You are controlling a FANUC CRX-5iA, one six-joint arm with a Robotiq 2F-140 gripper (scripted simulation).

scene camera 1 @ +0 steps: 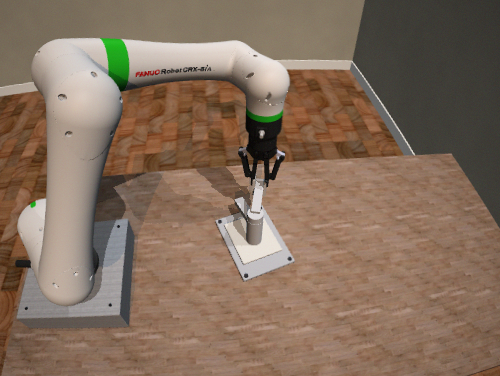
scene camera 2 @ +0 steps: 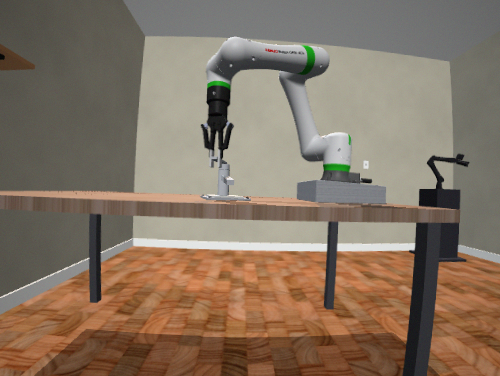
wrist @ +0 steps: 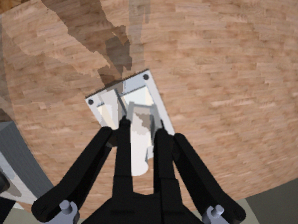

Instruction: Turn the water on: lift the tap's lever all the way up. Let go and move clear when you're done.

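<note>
My gripper: in view (scene camera 1: 259, 192), (scene camera 2: 215, 167), (wrist: 141, 110). Tap: in view (scene camera 1: 252, 243), (wrist: 117, 106).
</note>
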